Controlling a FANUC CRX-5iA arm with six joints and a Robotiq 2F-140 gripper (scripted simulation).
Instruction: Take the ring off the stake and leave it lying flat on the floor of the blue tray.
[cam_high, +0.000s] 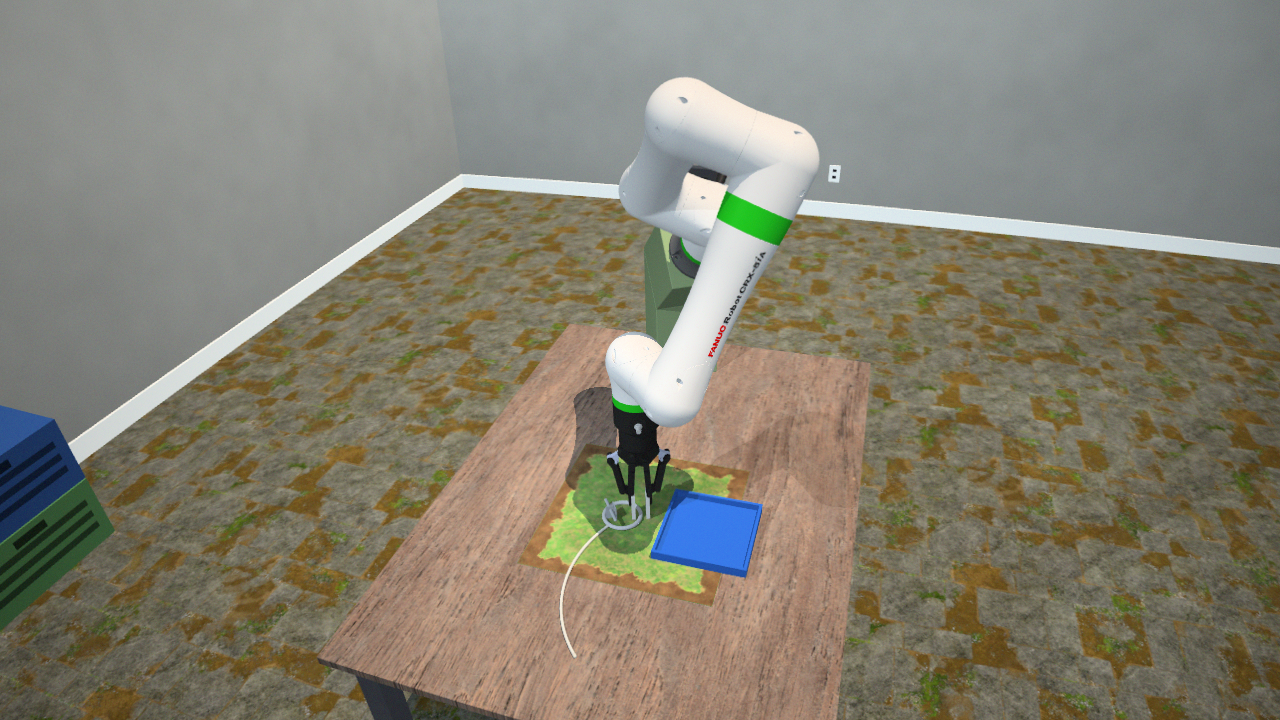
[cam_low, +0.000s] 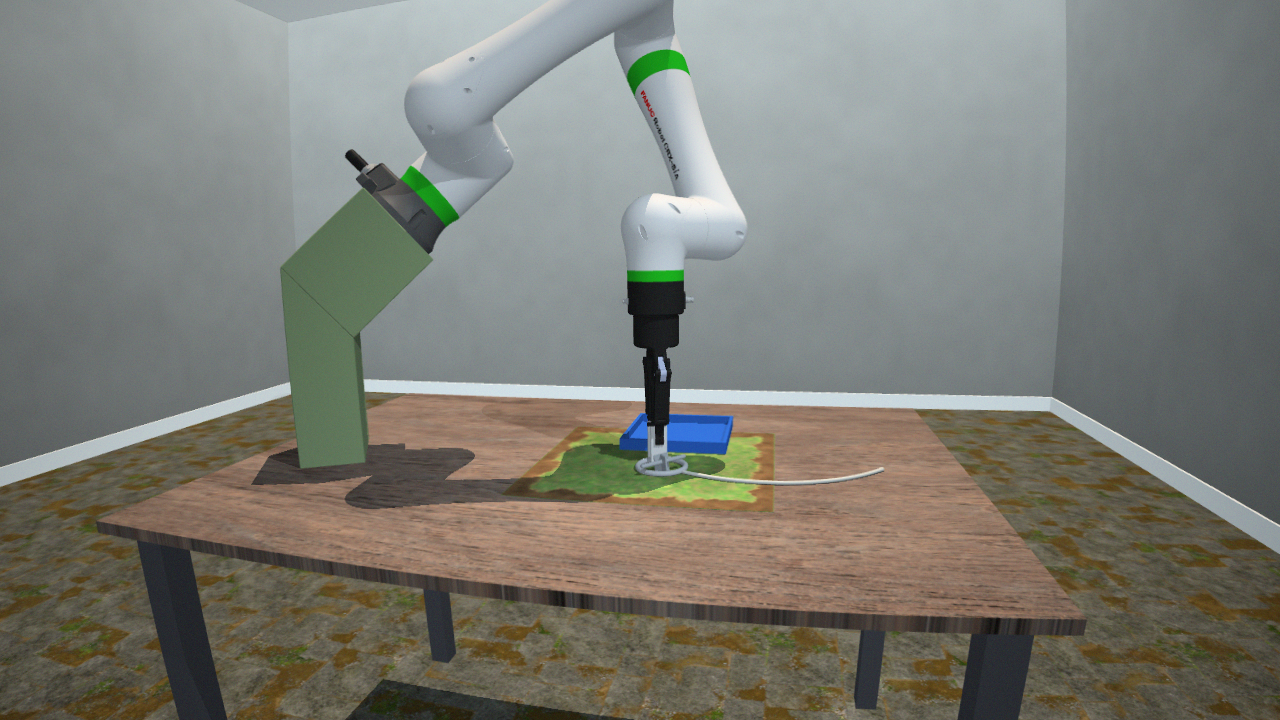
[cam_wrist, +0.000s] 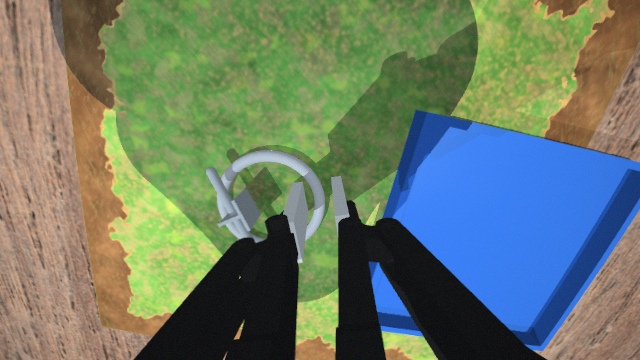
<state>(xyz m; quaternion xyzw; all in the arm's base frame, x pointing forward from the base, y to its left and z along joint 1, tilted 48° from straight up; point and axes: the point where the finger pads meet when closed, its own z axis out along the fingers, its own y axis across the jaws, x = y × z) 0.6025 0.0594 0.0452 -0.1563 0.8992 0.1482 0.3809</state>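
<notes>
Right now my hand is 50 mm above the mat. Round my hand: grey stake (50 mm to the right, 30 mm ahead, 20 mm below); white ring (30 mm to the right, 30 mm below, 20 mm ahead); blue tray (150 mm to the left, 30 mm below, 10 mm behind).
</notes>
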